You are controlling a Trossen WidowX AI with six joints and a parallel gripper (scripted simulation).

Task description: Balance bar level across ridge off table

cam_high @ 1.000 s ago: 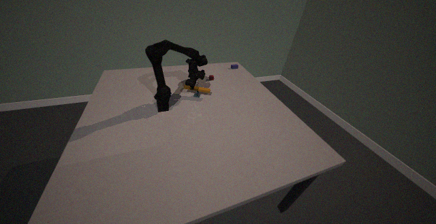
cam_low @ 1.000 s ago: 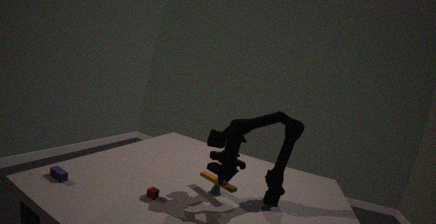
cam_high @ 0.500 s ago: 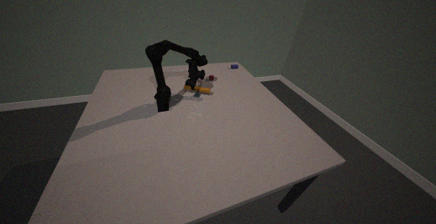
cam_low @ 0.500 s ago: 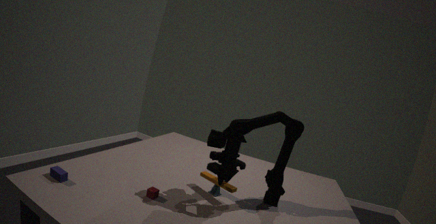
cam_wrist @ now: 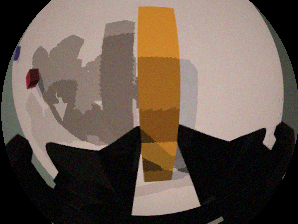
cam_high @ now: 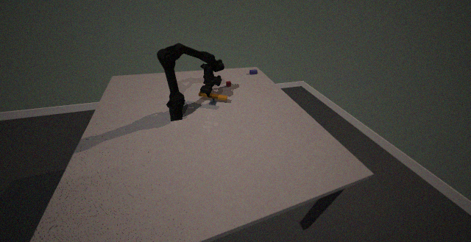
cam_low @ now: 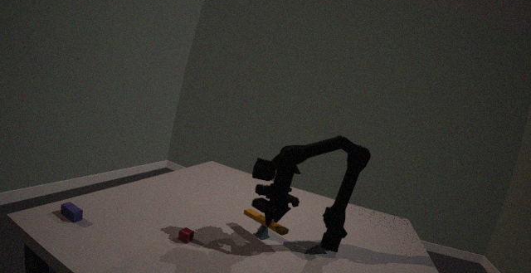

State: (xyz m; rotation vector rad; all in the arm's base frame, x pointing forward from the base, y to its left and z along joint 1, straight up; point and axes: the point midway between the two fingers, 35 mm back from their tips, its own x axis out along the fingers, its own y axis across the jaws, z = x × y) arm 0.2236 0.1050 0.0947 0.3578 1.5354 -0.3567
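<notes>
Right now the orange bar is 2 cm ahead of my gripper tip and 1 cm to the right of it. Round my gripper tip: blue block 52 cm ahead, 40 cm to the left, 4 cm below; red cube 21 cm to the left, 21 cm ahead, 4 cm below.
</notes>
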